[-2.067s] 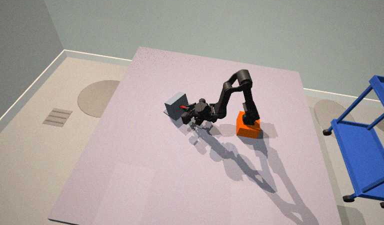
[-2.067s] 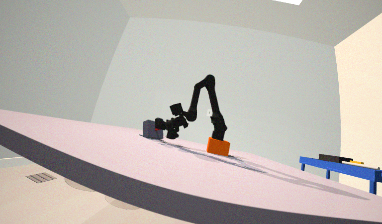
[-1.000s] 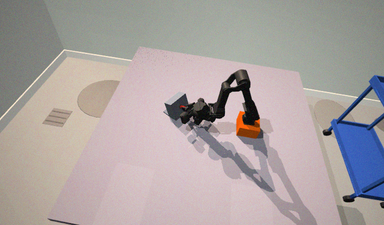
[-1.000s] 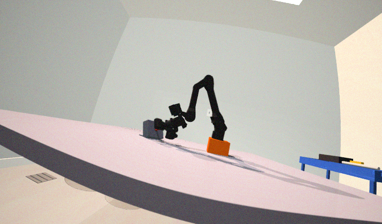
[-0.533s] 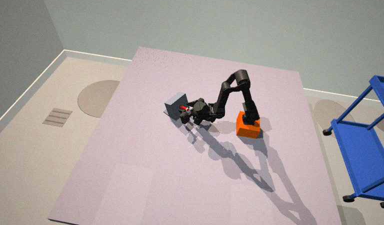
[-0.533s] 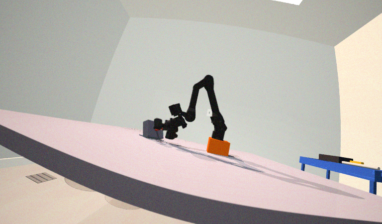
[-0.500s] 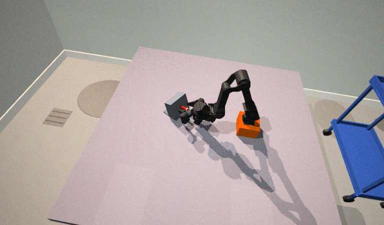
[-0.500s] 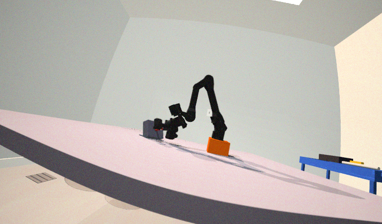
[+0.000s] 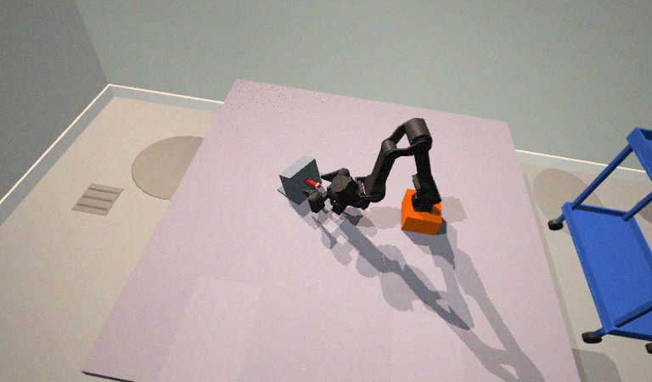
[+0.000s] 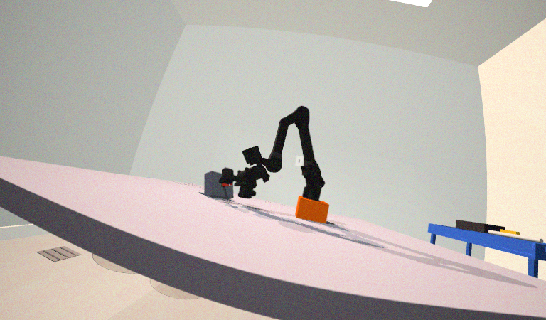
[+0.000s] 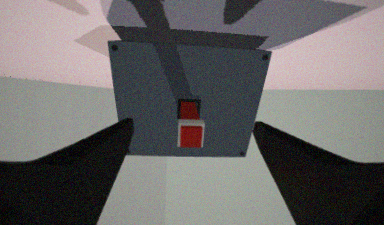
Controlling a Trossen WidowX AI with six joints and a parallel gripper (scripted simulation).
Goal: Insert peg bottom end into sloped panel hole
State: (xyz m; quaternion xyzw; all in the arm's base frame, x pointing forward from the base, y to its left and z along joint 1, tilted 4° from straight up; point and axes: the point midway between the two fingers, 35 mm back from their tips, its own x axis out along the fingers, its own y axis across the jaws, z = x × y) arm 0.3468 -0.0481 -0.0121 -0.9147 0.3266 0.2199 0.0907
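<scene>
My gripper tip is now 10 mm past the red square peg. The rest, counted from my gripper tip: sloped panel (40 mm to the right, 40 mm ahead, 20 mm below).
</scene>
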